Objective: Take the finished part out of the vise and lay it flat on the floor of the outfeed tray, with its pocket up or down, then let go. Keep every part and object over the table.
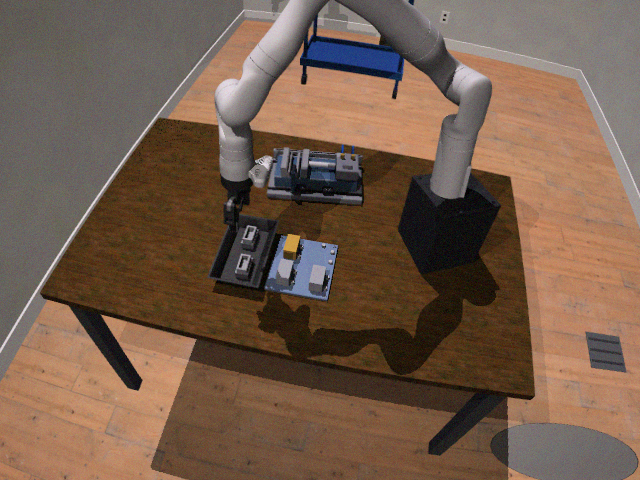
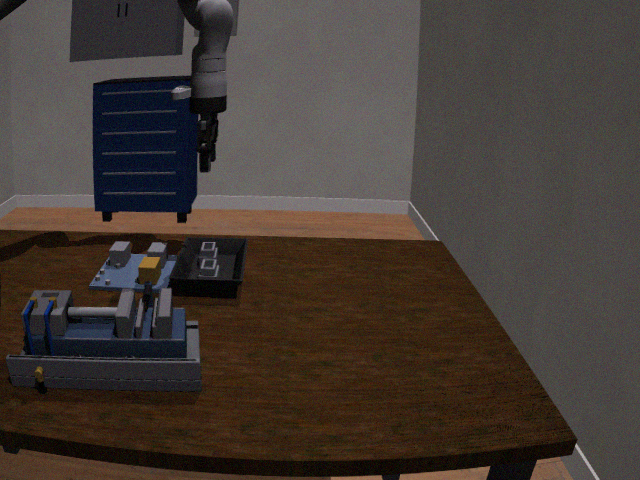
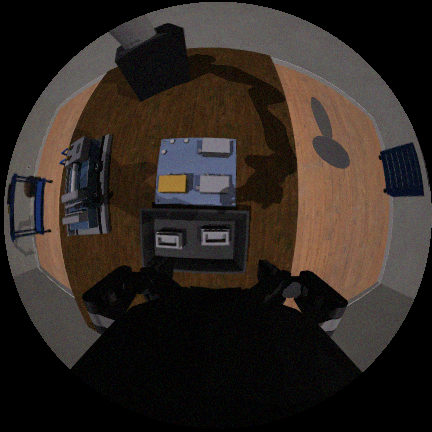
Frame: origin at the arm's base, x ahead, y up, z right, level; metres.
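Seen in the pictures: gripper, between the fingertips: (image 1: pixel 239 217) (image 2: pixel 207 166) (image 3: pixel 215 268); arm's base, origin of its link: (image 1: pixel 446 188) (image 3: pixel 139 39).
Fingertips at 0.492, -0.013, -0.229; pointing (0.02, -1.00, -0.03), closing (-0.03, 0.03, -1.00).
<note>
Pixels of each thing's top centre, then the offset from my fingertips to it, as dx, dy, dz.
- vise, centre of its top: (image 2: pixel 101 301) (image 3: pixel 67 182) (image 1: pixel 317 158) -0.111, -0.118, +0.407
- blue plate, centre of its top: (image 2: pixel 136 269) (image 3: pixel 194 168) (image 1: pixel 302 265) -0.150, -0.209, +0.051
- yellow block, centre of its top: (image 2: pixel 149 262) (image 3: pixel 171 182) (image 1: pixel 291 242) -0.108, -0.173, +0.095
The dark outfeed tray (image 1: pixel 235 282) (image 2: pixel 206 288) (image 3: pixel 195 264) holds two grey parts, apart from each other, flat on its floor with their pockets up. One part (image 1: pixel 243 272) (image 2: pixel 208 254) (image 3: pixel 216 243) is on the side away from the vise. The other part (image 1: pixel 248 243) (image 2: pixel 208 272) (image 3: pixel 169 246) is on the vise side. The vise (image 1: pixel 323 181) (image 2: pixel 103 347) (image 3: pixel 86 182) stands apart from the tray, and no grey part shows between its jaws. My gripper (image 1: pixel 232 219) (image 2: pixel 206 166) (image 3: pixel 215 268) is open and empty, high above the table and clear of both parts.
A blue plate (image 1: pixel 306 258) (image 2: pixel 129 279) (image 3: pixel 180 159) lies beside the tray, bearing a yellow block (image 1: pixel 291 246) (image 2: pixel 149 269) (image 3: pixel 172 183), two grey blocks (image 1: pixel 284 272) (image 1: pixel 317 277) and small pegs. The robot's dark base (image 1: pixel 444 232) (image 3: pixel 152 62) stands beyond the plate.
</note>
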